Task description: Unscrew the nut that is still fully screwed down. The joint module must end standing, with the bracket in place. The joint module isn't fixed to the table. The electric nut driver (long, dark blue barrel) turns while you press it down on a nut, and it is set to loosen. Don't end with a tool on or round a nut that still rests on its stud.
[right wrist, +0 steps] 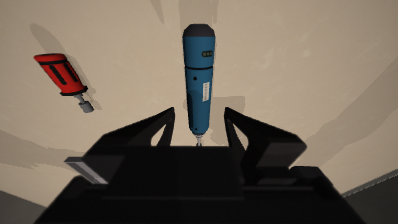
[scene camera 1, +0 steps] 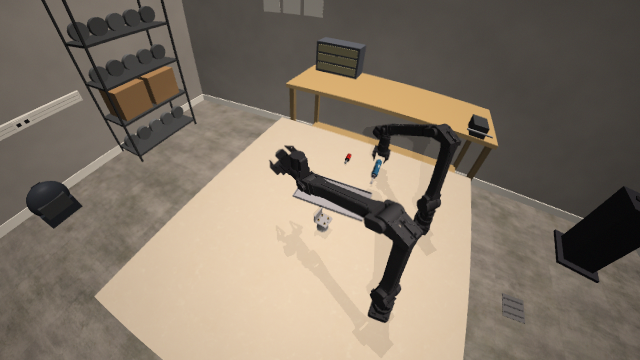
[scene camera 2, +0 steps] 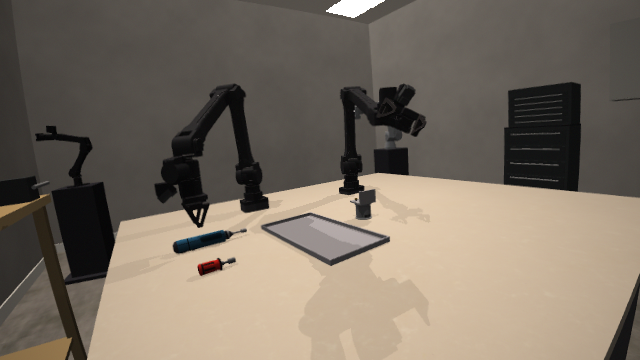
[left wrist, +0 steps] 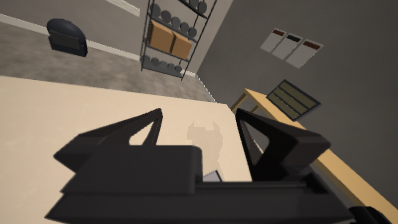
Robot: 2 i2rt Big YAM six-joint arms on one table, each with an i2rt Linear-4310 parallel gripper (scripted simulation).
Labels:
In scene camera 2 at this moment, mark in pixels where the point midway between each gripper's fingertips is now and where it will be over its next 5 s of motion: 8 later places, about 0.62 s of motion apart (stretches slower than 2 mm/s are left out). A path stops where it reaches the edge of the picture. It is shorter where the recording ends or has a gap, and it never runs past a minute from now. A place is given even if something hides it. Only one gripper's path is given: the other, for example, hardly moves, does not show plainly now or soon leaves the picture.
My left gripper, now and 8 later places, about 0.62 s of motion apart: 410, 117; 398, 131; 387, 142; 375, 154; 364, 166; 364, 175; 365, 182; 366, 192; 366, 200

